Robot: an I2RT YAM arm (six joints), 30 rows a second.
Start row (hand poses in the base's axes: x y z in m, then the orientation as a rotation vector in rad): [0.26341, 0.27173, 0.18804, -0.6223, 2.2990, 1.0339]
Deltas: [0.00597, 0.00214, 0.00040, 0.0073, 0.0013, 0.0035]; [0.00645, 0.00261, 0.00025, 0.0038, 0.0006, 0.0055]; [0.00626, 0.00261, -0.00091, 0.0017, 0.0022, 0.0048]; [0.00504, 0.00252, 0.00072, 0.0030, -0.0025, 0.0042]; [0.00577, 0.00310, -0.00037, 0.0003, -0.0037, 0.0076]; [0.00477, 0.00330, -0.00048, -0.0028, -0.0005, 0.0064]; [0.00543, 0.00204, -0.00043, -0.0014, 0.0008, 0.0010]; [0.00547, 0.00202, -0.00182, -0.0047, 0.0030, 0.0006]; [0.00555, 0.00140, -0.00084, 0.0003, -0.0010, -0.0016]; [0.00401, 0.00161, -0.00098, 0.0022, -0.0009, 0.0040]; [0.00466, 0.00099, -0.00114, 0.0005, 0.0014, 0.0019]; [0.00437, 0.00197, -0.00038, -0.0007, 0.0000, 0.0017]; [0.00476, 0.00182, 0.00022, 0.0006, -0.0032, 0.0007]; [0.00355, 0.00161, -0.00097, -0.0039, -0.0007, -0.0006]
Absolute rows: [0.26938, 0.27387, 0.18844, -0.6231, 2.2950, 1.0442]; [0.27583, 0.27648, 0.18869, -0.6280, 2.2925, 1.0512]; [0.28209, 0.27909, 0.18778, -0.6323, 2.2928, 1.0565]; [0.28713, 0.28161, 0.18850, -0.6372, 2.2883, 1.0603]; [0.29290, 0.28471, 0.18813, -0.6477, 2.2842, 1.0621]; [0.29767, 0.28801, 0.18765, -0.6567, 2.2850, 1.0618]; [0.30310, 0.29005, 0.18722, -0.6582, 2.2865, 1.0612]; [0.30857, 0.29207, 0.18540, -0.6596, 2.2922, 1.0581]; [0.31412, 0.29347, 0.18456, -0.6579, 2.2913, 1.0571]; [0.31813, 0.29508, 0.18358, -0.6622, 2.2887, 1.0608]; [0.32279, 0.29607, 0.18244, -0.6638, 2.2894, 1.0630]; [0.32716, 0.29804, 0.18206, -0.6661, 2.2897, 1.0630]; [0.33192, 0.29986, 0.18228, -0.6679, 2.2865, 1.0622]; [0.33547, 0.30147, 0.18131, -0.6690, 2.2886, 1.0573]
